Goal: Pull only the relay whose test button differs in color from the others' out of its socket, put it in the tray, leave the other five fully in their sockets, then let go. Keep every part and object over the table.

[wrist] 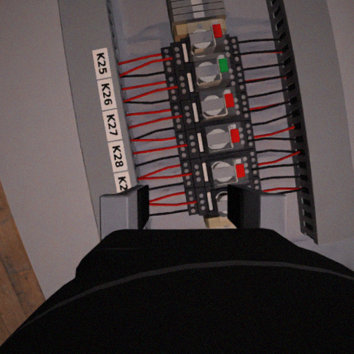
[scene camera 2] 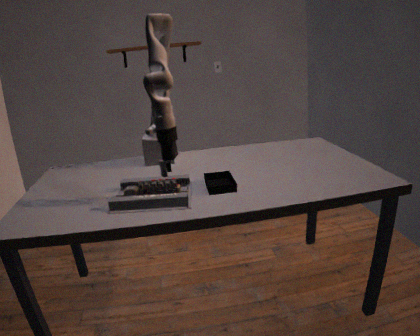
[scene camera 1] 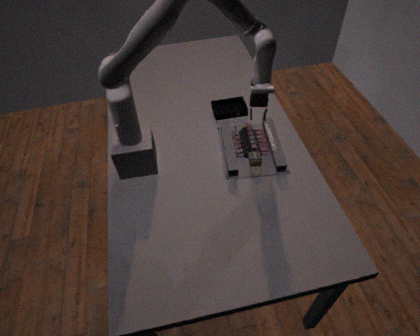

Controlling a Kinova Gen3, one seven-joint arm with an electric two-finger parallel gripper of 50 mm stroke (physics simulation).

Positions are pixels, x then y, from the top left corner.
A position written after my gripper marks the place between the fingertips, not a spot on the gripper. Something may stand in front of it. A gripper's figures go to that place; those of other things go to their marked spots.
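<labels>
A relay (wrist: 208, 71) and a panel (wrist: 137, 35) are here, their marked spots 11 cm apart. My gripper (wrist: 187, 201) is 17 cm from the lens. For the relay it is 22 cm from the lens, and the panel is at 30 cm from the lens.
</labels>
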